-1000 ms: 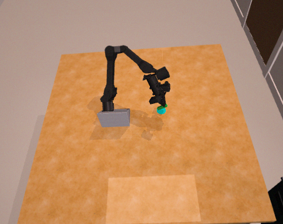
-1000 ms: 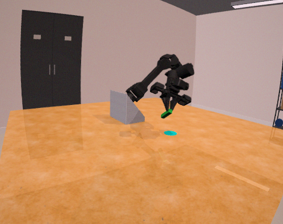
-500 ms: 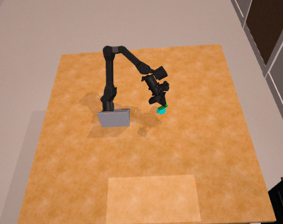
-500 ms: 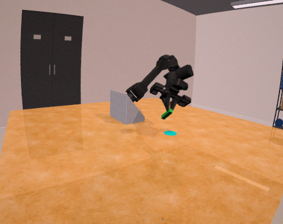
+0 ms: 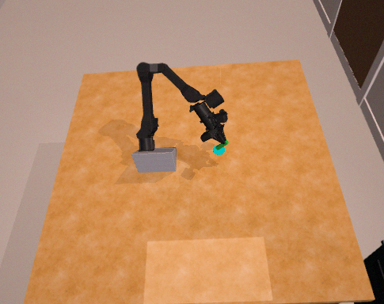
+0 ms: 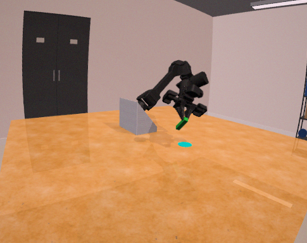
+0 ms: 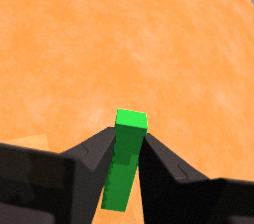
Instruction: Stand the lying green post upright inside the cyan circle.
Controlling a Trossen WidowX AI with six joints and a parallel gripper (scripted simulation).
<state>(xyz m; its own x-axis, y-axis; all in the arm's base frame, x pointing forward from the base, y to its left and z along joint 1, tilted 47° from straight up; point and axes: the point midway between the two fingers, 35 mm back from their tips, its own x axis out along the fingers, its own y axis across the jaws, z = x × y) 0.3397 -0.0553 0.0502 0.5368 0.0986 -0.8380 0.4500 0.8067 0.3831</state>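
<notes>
My gripper tip is 2 cm past the cyan circle, 5 cm to the right of it and 11 cm above it. From my gripper tip the other things lie so: green post (1 cm behind, 2 cm below).
</notes>
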